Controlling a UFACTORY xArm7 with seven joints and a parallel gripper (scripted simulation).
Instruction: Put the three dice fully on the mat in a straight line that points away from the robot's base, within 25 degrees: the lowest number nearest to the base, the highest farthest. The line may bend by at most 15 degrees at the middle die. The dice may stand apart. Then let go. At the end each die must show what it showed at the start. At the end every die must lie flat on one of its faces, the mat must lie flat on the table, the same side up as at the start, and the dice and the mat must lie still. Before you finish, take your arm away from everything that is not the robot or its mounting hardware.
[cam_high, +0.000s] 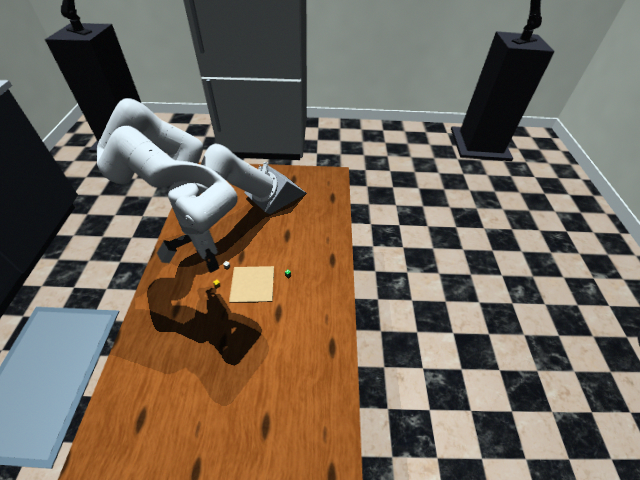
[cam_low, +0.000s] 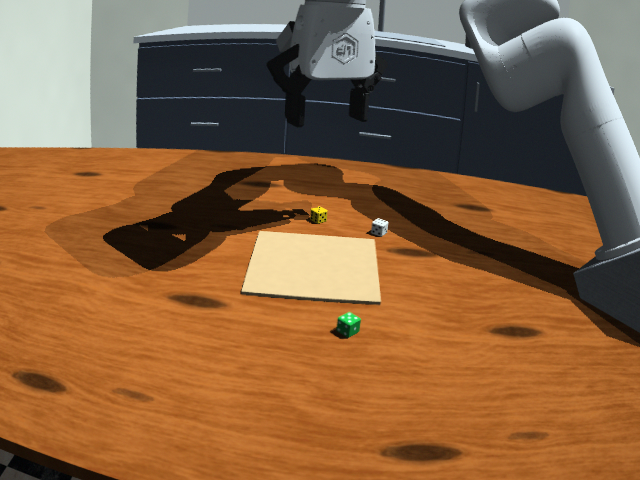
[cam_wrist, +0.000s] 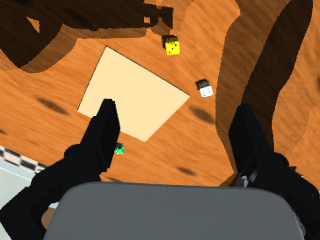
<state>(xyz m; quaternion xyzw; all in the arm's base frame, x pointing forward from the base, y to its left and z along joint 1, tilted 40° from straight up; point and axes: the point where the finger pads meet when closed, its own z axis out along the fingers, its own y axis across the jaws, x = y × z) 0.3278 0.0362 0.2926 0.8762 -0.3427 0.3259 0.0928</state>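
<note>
Right now my hand is 140 mm above the yellow die. The rest, counted from my hand: white die 80 mm behind, 20 mm to the left, 140 mm below; tan mat 10 mm behind, 120 mm to the left, 140 mm below; green die 60 mm behind, 240 mm to the left, 140 mm below.
</note>
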